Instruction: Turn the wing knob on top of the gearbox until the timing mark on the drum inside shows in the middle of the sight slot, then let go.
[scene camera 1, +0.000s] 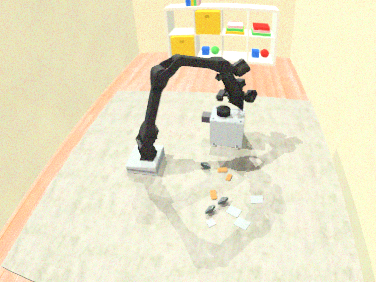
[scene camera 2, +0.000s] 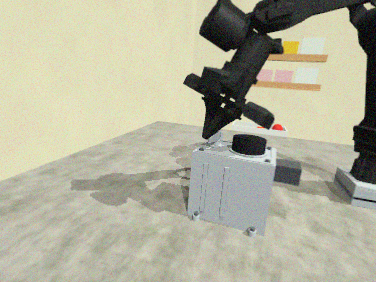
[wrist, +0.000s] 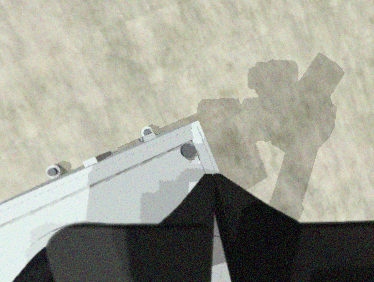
Note:
The gripper (scene camera 2: 204, 138) is shut and holds nothing. Further things: a gearbox (wrist: 142, 184).
The gripper also shows in the wrist view (wrist: 212, 181).

